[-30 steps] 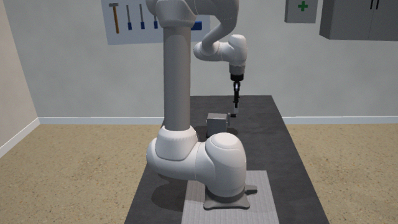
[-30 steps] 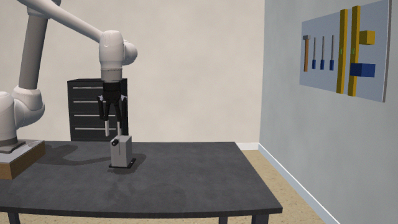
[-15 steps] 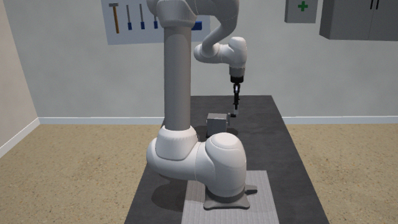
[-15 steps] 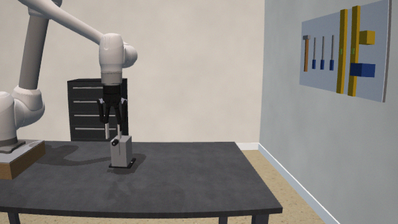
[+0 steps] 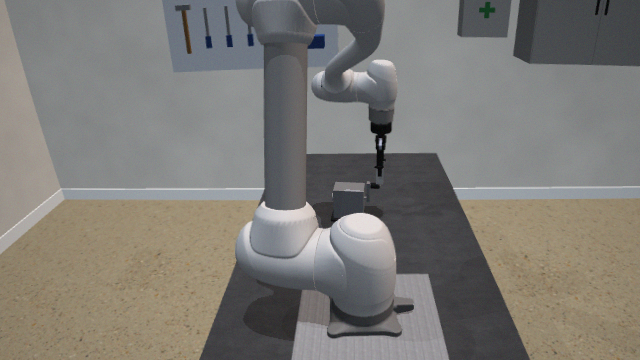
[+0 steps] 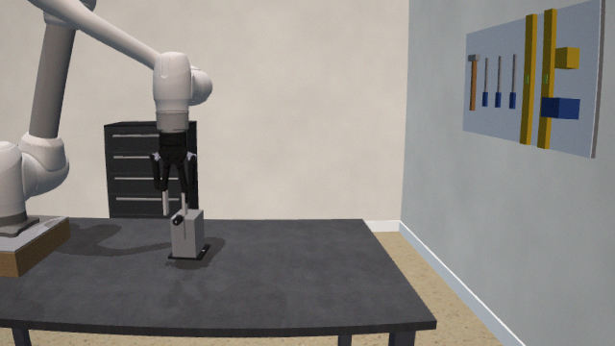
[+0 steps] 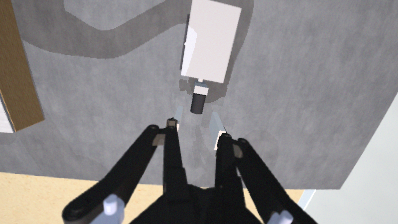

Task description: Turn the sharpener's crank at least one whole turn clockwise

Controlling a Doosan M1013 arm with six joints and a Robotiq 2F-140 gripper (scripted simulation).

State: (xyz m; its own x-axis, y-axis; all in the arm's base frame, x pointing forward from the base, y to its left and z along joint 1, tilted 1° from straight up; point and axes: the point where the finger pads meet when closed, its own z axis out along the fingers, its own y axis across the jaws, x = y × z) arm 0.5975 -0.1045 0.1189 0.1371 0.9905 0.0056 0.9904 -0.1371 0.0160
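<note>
Right now my hand is 20 mm to the right of the crank knob and 50 mm above it. Round my hand: crank (20 mm to the left, 60 mm below).
</note>
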